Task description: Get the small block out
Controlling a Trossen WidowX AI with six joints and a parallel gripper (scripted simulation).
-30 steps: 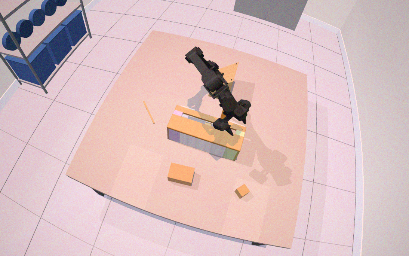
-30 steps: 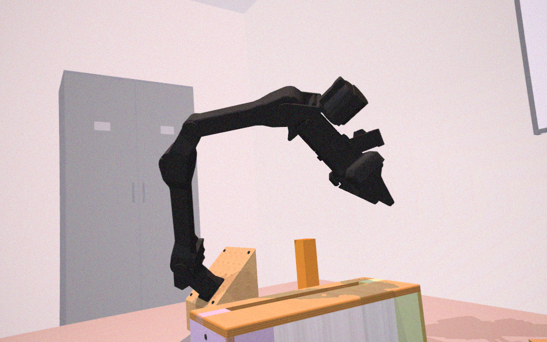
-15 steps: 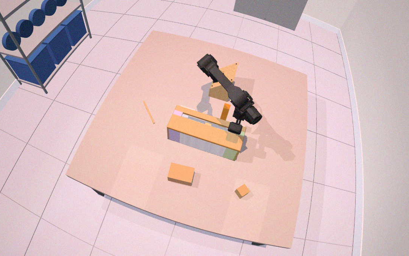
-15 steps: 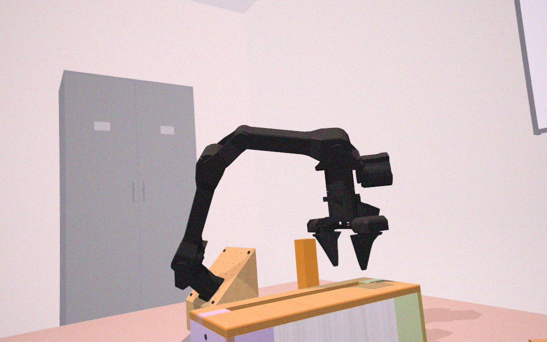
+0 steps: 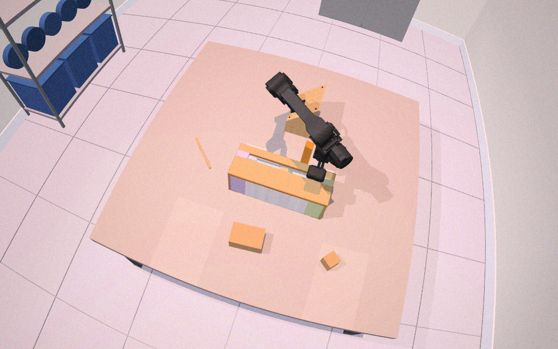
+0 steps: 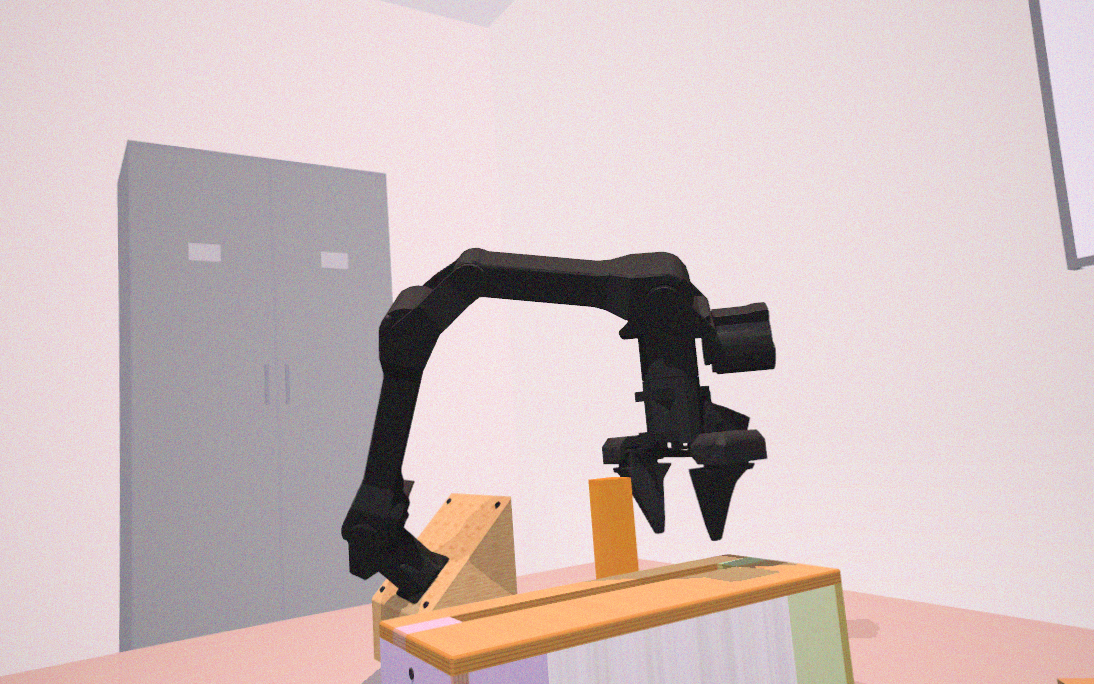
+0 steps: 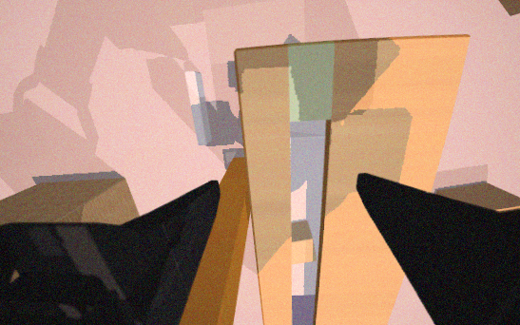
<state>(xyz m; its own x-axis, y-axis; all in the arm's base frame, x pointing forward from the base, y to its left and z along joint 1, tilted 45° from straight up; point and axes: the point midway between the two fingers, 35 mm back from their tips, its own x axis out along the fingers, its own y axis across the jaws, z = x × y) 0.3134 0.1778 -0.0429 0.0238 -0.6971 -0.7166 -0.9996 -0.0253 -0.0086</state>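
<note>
My gripper tip is now 12 cm to the left of the box, 10 cm above it and 1 cm short of it. Also, from my gripper tip: orange cube (28 cm ahead, 16 cm to the left, 13 cm below); thin stick (48 cm to the right, 16 cm below); flat orange slab (30 cm ahead, 16 cm to the right, 13 cm below).
</note>
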